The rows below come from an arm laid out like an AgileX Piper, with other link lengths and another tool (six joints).
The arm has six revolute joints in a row. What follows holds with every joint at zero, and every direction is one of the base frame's.
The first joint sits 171 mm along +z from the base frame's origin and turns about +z.
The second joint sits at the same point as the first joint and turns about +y.
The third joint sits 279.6 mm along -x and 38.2 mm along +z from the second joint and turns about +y.
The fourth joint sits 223.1 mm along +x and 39.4 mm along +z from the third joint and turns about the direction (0.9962, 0, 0.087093).
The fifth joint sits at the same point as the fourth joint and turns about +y.
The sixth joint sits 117.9 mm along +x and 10.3 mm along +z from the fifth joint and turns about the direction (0.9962, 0, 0.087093).
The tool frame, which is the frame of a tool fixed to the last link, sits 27.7 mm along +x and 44 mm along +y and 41.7 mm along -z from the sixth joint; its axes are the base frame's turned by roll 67.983, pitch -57.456 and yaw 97.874 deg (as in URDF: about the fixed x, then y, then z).
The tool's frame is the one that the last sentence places.
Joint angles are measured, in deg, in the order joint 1, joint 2, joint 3, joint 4, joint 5, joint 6. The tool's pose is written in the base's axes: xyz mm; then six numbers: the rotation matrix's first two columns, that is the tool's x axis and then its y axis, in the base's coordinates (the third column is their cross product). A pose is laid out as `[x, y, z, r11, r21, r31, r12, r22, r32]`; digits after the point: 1 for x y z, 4 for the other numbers.
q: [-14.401 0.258 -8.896 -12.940 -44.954 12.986]
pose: [56.6, 56.4, 373.8, -0.6429, 0.6507, 0.4040, -0.6423, -0.7454, 0.1784]
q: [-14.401 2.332 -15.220 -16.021 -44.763 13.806]
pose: [47.4, 62.7, 403.5, -0.6610, 0.6748, 0.3282, -0.6548, -0.7323, 0.1870]
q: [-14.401 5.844 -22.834 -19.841 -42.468 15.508]
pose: [43.2, 67.3, 434.5, -0.6597, 0.6959, 0.2838, -0.6641, -0.7165, 0.2134]
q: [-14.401 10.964 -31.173 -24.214 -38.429 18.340]
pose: [47.4, 68.4, 464.9, -0.6425, 0.7126, 0.2817, -0.6660, -0.7012, 0.2546]
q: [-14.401 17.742 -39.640 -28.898 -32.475 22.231]
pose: [64.3, 63.3, 491.6, -0.6013, 0.7254, 0.3349, -0.6576, -0.6874, 0.3083]
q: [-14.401 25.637 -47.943 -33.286 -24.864 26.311]
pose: [92.4, 50.8, 512.9, -0.5256, 0.7349, 0.4285, -0.6459, -0.6726, 0.3612]
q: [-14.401 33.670 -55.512 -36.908 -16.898 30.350]
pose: [125.6, 33.8, 527.5, -0.4277, 0.7294, 0.5339, -0.6329, -0.6634, 0.3993]
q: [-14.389 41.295 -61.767 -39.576 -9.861 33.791]
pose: [160.3, 15.6, 533.9, -0.3227, 0.7084, 0.6277, -0.6204, -0.6591, 0.4250]
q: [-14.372 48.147 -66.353 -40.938 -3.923 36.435]
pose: [194.0, -1.4, 531.4, -0.2181, 0.6713, 0.7084, -0.6057, -0.6623, 0.4411]
